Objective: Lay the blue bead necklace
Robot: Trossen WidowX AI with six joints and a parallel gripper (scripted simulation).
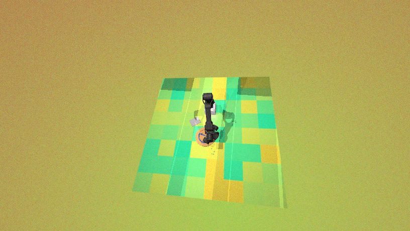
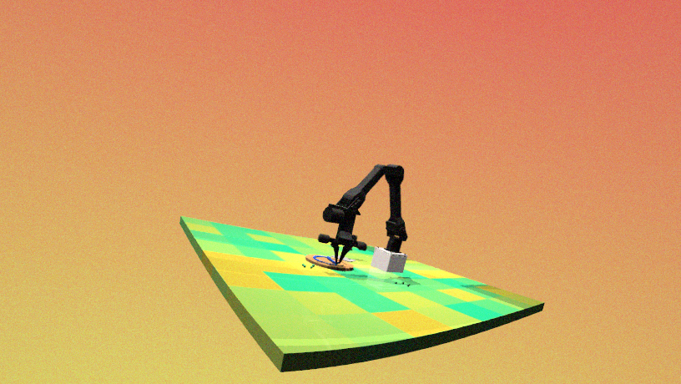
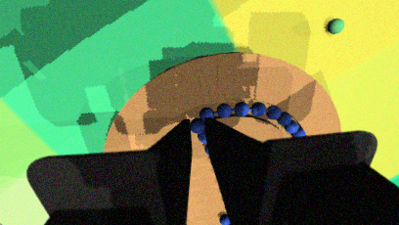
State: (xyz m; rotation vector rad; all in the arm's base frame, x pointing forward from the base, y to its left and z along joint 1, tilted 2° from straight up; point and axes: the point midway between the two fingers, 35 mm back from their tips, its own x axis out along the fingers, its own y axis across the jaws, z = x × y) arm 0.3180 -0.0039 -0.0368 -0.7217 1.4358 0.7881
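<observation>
Right now my gripper tip is 6 cm to the left of the round bead board, 1 cm past it and 1 cm above it. From my gripper tip the other things lie so: flat grey piece: 19 cm behind, 17 cm to the right, 2 cm below.
</observation>
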